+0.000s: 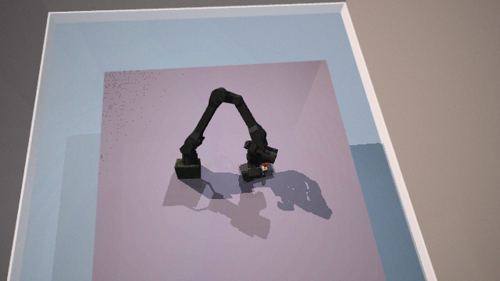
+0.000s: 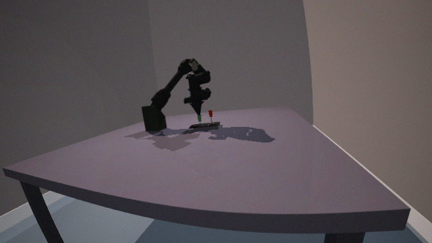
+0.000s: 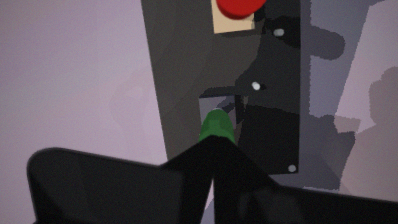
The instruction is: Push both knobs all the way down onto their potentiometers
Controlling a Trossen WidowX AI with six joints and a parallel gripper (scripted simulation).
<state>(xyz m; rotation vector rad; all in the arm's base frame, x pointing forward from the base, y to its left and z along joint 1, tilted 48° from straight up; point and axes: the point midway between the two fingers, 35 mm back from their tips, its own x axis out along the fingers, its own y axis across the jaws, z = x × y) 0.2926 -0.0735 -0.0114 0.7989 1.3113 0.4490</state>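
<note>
The green knob is 2 cm below my gripper tip. Also, from my gripper tip: red knob (7 cm ahead, 1 cm to the right).
</note>
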